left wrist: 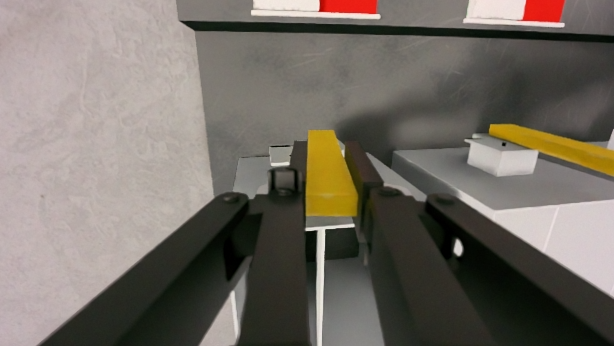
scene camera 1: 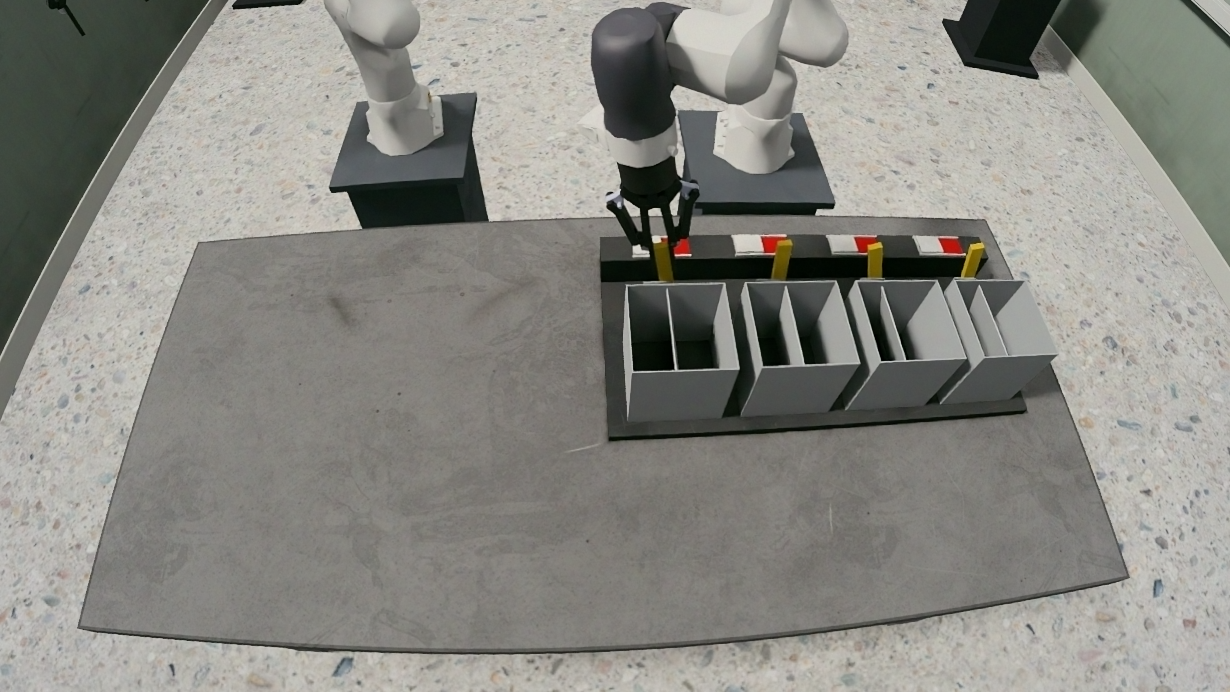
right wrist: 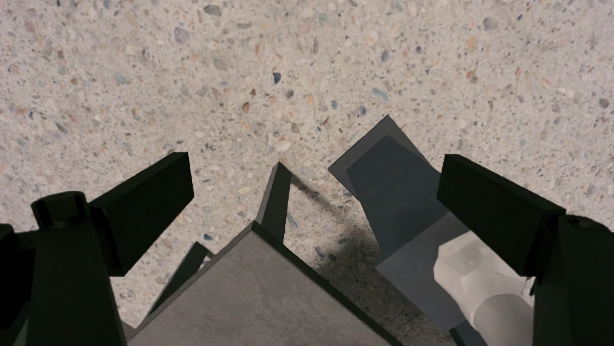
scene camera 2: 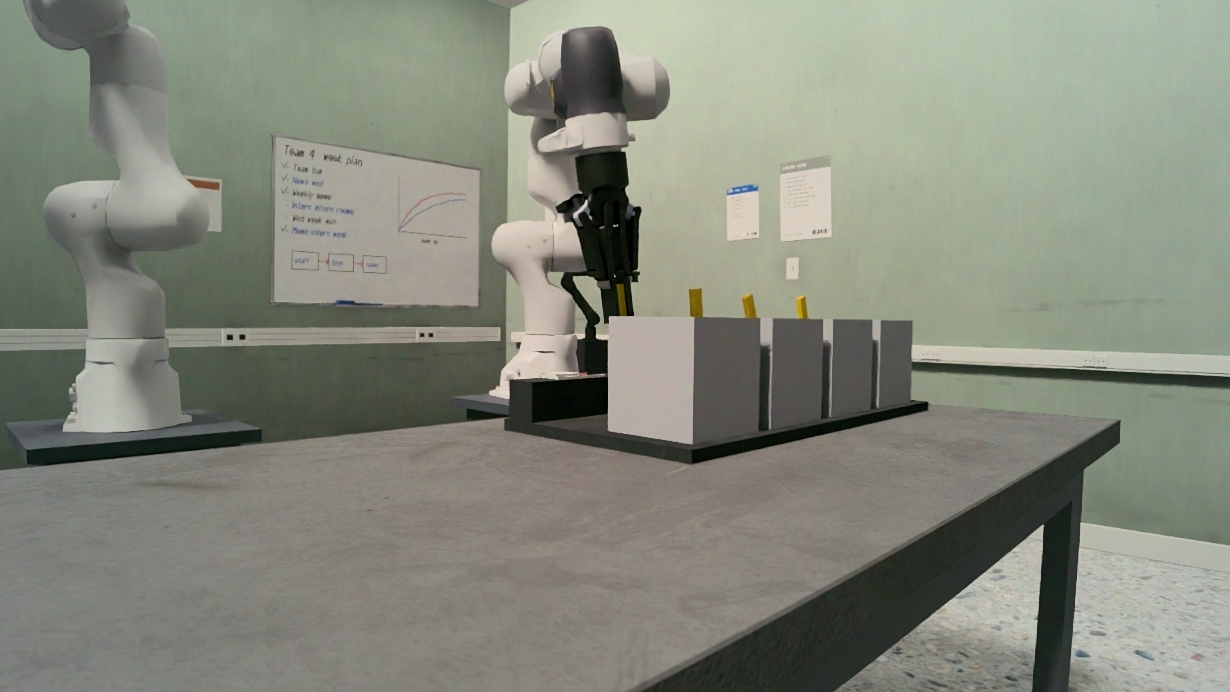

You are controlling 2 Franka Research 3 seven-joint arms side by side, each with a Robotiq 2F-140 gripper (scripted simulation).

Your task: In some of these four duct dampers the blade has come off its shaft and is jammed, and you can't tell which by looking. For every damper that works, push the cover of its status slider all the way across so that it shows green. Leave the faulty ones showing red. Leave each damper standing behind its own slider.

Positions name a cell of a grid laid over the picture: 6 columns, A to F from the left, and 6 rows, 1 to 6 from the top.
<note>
In view: the left gripper (scene camera 2: D3), the right gripper (right wrist: D4), a damper (scene camera 2: D4), a damper (scene camera 1: E4), a damper (scene camera 1: D4) and a damper (scene camera 1: E3).
The left gripper also shows in the left wrist view (left wrist: D3) and in scene camera 1 (scene camera 1: D3).
</note>
